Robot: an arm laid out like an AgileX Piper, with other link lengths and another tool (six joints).
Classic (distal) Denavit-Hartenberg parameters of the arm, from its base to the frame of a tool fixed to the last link. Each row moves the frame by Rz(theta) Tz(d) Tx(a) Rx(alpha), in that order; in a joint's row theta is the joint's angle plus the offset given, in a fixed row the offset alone. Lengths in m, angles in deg.
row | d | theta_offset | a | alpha
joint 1 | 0.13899 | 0.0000 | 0.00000 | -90.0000
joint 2 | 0.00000 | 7.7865 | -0.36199 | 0.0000
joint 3 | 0.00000 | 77.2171 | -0.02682 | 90.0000
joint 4 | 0.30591 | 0.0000 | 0.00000 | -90.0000
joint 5 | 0.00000 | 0.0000 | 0.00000 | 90.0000
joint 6 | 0.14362 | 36.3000 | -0.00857 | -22.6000
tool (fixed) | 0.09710 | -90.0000 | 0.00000 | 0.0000
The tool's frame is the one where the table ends.
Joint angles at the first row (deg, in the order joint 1, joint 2, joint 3, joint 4, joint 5, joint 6):
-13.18 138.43 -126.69 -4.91 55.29 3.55
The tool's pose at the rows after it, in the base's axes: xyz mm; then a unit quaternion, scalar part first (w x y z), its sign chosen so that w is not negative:
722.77 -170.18 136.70 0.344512 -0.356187 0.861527 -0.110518
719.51 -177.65 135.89 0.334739 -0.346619 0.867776 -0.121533
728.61 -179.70 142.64 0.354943 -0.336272 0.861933 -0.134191
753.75 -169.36 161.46 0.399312 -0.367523 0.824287 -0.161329
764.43 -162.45 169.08 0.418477 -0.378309 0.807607 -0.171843
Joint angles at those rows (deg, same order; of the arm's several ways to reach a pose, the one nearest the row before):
-13.18 138.43 -126.69 -7.77 55.74 3.82
-13.18 138.43 -126.69 -9.92 56.41 5.99
-13.11 138.43 -126.69 -10.31 53.80 7.80
-12.28 138.43 -126.69 -10.51 46.40 5.44
-11.78 138.54 -126.69 -10.55 43.19 4.79

